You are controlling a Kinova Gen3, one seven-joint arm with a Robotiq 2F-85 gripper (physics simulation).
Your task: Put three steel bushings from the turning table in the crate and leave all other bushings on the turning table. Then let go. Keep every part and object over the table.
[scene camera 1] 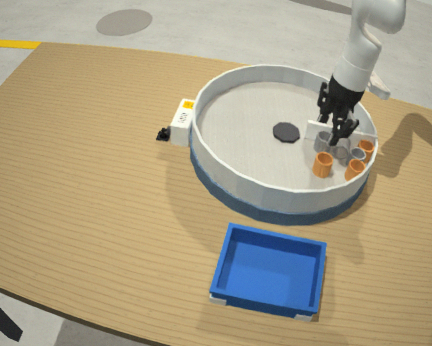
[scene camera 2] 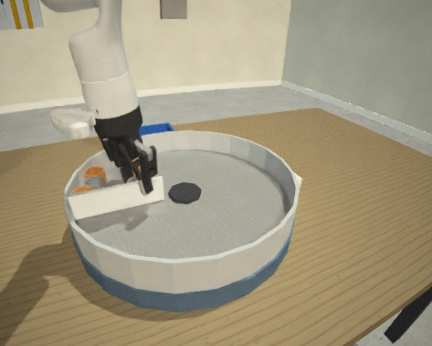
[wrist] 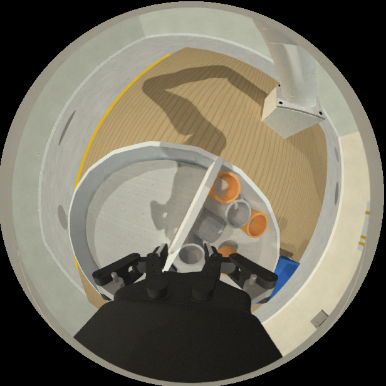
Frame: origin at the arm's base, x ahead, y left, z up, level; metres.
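Seen in the pictures: gripper, fingertip midpoint: [scene camera 1: 324, 136] [scene camera 2: 138, 187].
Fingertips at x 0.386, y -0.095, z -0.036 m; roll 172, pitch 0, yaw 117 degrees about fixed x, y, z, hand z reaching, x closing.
Offsets run from my fingertips to a thing's top centre. "*": to the spot under its first point.
My gripper [scene camera 1: 328, 132] [scene camera 2: 137, 185] [wrist: 185, 249] is low in the turning table @[0.085 m ahead, 0.014 m right, 0.021 m down] [scene camera 1: 240, 120] [scene camera 2: 225, 220] [wrist: 120, 215], its fingers astride the white divider @[* 0.028 m ahead, 0.011 m right, 0.003 m down] [scene camera 1: 312, 131] [scene camera 2: 115, 198] [wrist: 194, 210]. It is shut on a steel bushing @[0.000 m ahead, 0.008 m left, 0.009 m up] [scene camera 1: 322, 142] [wrist: 192, 266], with the divider also between the fingers. A second steel bushing @[0.043 m back, 0.010 m left, 0.009 m up] [scene camera 1: 341, 152] [wrist: 210, 227] appears tipped; a third steel bushing @[0.075 m back, 0.076 m left, 0.009 m up] [wrist: 228, 214] [scene camera 1: 357, 159] stands near the rim. Three orange bushings @[0.001 m back, 0.078 m left, 0.009 m up] [scene camera 1: 322, 166] @[* 0.071 m back, 0.095 m left, 0.006 m up] [scene camera 1: 355, 172] @[0.100 m back, 0.006 m left, 0.009 m up] [scene camera 1: 366, 145] are close by. The blue crate @[0.068 m ahead, 0.327 m left, 0.032 m down] [scene camera 1: 275, 241] [scene camera 2: 156, 131] [wrist: 285, 272] shows an empty floor.
The turning table's raised white wall [scene camera 1: 260, 182] [scene camera 2: 175, 272] surrounds the bushings. A dark hub @[0.085 m ahead, 0.014 m right, 0.021 m down] [scene camera 1: 286, 132] [scene camera 2: 185, 193] is at its centre. A white box @[0.319 m ahead, 0.012 m right, 0.024 m down] [scene camera 1: 181, 125] is attached on the left in scene camera 1. The crate stands outside the wall, near the table's front edge.
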